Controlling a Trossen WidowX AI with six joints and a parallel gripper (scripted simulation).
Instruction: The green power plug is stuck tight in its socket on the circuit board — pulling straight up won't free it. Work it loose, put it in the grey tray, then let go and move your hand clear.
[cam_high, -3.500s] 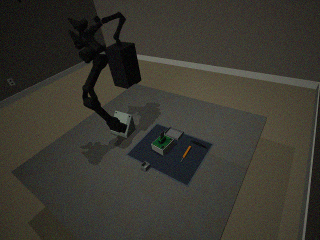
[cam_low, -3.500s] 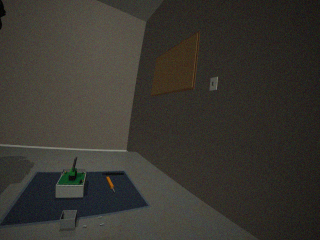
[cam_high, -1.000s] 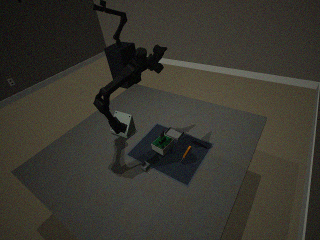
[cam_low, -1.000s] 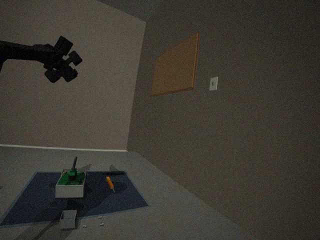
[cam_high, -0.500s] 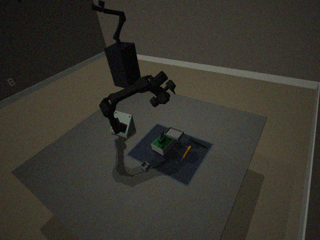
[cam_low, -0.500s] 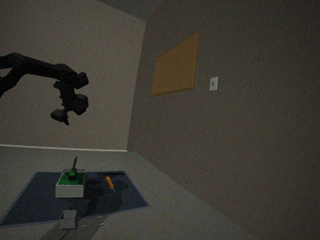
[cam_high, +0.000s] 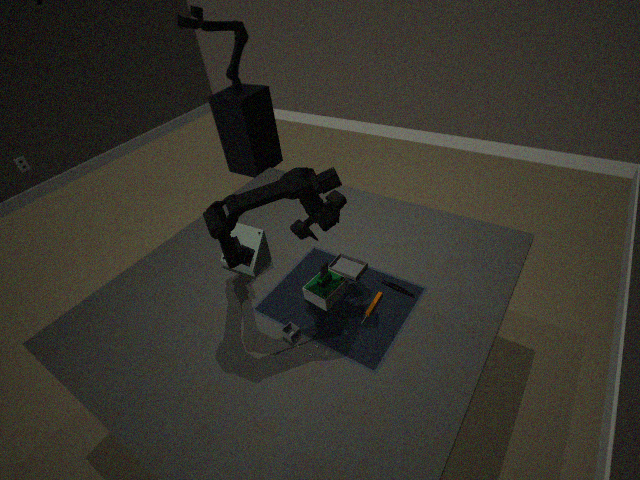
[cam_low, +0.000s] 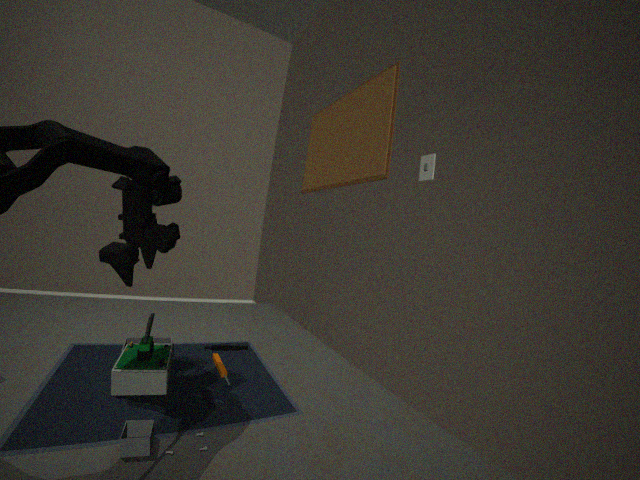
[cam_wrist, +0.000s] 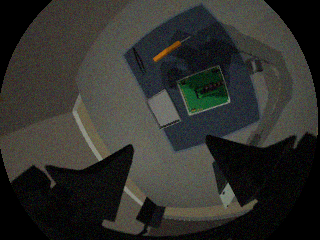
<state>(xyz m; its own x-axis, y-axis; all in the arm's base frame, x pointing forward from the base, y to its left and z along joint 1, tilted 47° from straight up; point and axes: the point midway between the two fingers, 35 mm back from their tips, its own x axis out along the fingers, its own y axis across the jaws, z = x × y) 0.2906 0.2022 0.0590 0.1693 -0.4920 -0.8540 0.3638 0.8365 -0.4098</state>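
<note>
Now: the green power plug 30 mm ahead of my gripper tip, 80 mm to the right of it and 120 mm below it. Round my gripper tip: blue mat 70 mm ahead, 90 mm to the right, 200 mm below.
</note>
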